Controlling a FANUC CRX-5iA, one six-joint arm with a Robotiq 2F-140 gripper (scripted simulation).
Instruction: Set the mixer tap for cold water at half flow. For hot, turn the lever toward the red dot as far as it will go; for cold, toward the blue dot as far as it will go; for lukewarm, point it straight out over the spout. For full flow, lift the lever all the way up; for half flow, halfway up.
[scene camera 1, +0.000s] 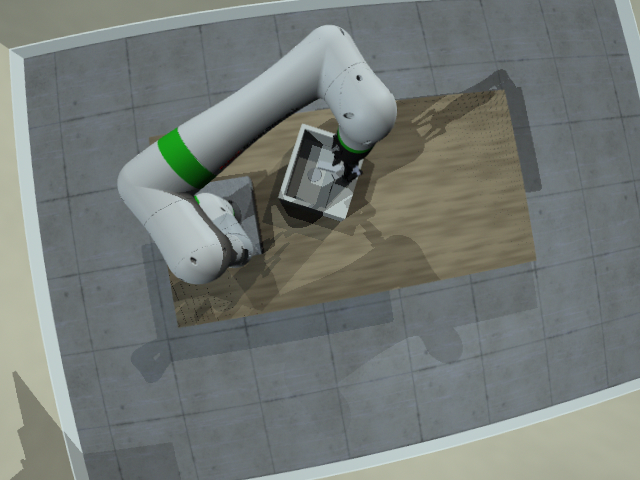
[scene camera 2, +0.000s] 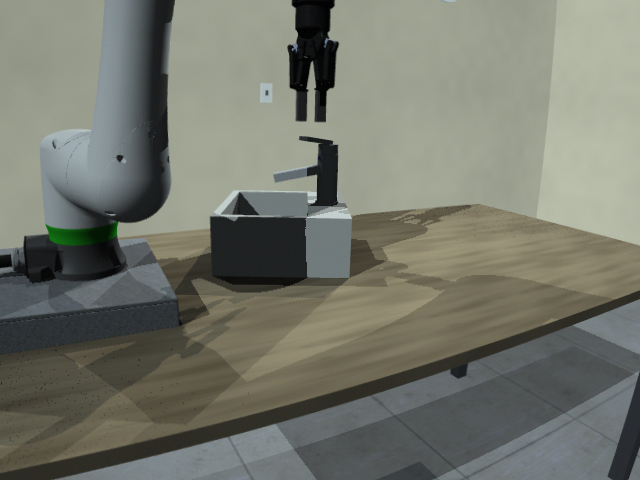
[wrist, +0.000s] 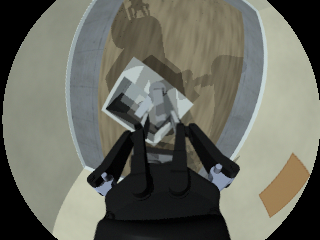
Labels:
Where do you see my gripper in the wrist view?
160, 117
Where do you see a basin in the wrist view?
125, 98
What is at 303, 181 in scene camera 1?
A basin.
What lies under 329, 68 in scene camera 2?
My gripper.

